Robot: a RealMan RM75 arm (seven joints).
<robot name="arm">
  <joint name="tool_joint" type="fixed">
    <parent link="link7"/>
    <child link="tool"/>
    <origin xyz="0 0 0" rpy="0 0 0"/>
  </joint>
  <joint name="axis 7" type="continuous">
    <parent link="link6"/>
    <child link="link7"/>
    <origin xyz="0 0 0.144" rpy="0 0 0"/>
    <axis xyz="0 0 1"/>
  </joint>
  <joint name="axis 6" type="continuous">
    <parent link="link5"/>
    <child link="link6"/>
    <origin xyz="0 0 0" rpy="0 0 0"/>
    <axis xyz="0 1 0"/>
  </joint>
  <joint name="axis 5" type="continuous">
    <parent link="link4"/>
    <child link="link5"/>
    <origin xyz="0 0 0.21" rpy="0 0 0"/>
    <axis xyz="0 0 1"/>
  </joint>
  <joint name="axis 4" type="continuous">
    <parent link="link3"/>
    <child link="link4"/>
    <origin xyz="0 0 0" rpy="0 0 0"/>
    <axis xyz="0 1 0"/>
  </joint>
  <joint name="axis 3" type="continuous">
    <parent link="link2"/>
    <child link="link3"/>
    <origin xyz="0 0 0.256" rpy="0 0 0"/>
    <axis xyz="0 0 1"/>
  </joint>
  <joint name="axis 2" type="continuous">
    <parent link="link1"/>
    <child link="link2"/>
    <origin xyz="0 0 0" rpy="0 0 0"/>
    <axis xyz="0 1 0"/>
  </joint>
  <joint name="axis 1" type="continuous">
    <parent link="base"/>
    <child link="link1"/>
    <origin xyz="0 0 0.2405" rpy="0 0 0"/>
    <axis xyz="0 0 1"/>
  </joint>
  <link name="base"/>
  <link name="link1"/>
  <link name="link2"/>
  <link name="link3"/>
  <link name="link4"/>
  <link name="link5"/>
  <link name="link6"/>
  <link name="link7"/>
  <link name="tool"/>
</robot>
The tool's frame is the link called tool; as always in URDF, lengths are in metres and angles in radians. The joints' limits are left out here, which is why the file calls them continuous.
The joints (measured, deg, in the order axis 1, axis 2, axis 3, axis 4, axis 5, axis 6, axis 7), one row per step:
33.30, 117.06, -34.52, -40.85, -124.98, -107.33, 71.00
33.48, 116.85, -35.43, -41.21, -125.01, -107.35, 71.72
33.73, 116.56, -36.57, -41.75, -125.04, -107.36, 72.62
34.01, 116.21, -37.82, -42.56, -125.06, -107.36, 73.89
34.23, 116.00, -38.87, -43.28, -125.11, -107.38, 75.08
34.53, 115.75, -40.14, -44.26, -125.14, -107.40, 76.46
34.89, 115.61, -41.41, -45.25, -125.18, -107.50, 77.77
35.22, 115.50, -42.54, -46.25, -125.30, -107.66, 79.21
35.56, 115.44, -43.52, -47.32, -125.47, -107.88, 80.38
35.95, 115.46, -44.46, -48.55, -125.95, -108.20, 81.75
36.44, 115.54, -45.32, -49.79, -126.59, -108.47, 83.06
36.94, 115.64, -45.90, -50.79, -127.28, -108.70, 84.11
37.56, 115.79, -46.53, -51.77, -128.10, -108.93, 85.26
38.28, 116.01, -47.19, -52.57, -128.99, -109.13, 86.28
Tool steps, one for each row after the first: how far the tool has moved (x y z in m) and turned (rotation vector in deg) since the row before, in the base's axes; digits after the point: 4 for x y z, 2 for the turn. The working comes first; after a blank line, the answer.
Tool pose at each row, in the base's axes (x y z in m, rotation vector in deg; the steps are taken from these numbers as rounded here):
0.2479, 0.3075, 0.0227, -172.53, 15.59, 39.20
0.2469, 0.3085, 0.0233, -173.40, 15.64, 38.06
0.2454, 0.3100, 0.0245, -174.41, 15.57, 36.50
0.2437, 0.3122, 0.0265, -175.39, 15.67, 34.57
0.2420, 0.3137, 0.0277, 176.23, -15.94, -32.97
0.2395, 0.3159, 0.0293, 176.07, -15.89, -30.77
0.2362, 0.3179, 0.0303, 175.76, -15.61, -28.72
0.2330, 0.3196, 0.0312, 175.42, -15.65, -26.73
0.2297, 0.3212, 0.0322, 175.20, -15.26, -24.88
0.2261, 0.3226, 0.0330, 174.88, -15.06, -22.63
0.2221, 0.3243, 0.0335, 174.63, -14.72, -20.29
0.2186, 0.3260, 0.0338, 174.47, -14.42, -18.29
0.2145, 0.3278, 0.0336, 174.21, -14.13, -16.11
0.2101, 0.3296, 0.0325, 173.83, -13.70, -13.94

-0.0010, 0.0010, 0.0006, -0.66, -0.78, 0.13
-0.0015, 0.0015, 0.0012, -0.72, -1.05, 0.22
-0.0017, 0.0022, 0.0020, -0.69, -1.28, 0.10
-0.0017, 0.0015, 0.0012, -0.67, -1.05, -0.02
-0.0025, 0.0022, 0.0016, -0.66, -1.31, 0.12
-0.0033, 0.0020, 0.0010, -0.74, -1.20, 0.28
-0.0032, 0.0017, 0.0009, -0.74, -1.17, 0.07
-0.0033, 0.0016, 0.0010, -0.58, -1.10, 0.33
-0.0036, 0.0014, 0.0008, -0.73, -1.35, 0.23
-0.0040, 0.0017, 0.0005, -0.65, -1.43, 0.31
-0.0035, 0.0017, 0.0003, -0.48, -1.24, 0.27
-0.0041, 0.0018, -0.0002, -0.58, -1.35, 0.27
-0.0044, 0.0018, -0.0011, -0.68, -1.33, 0.37

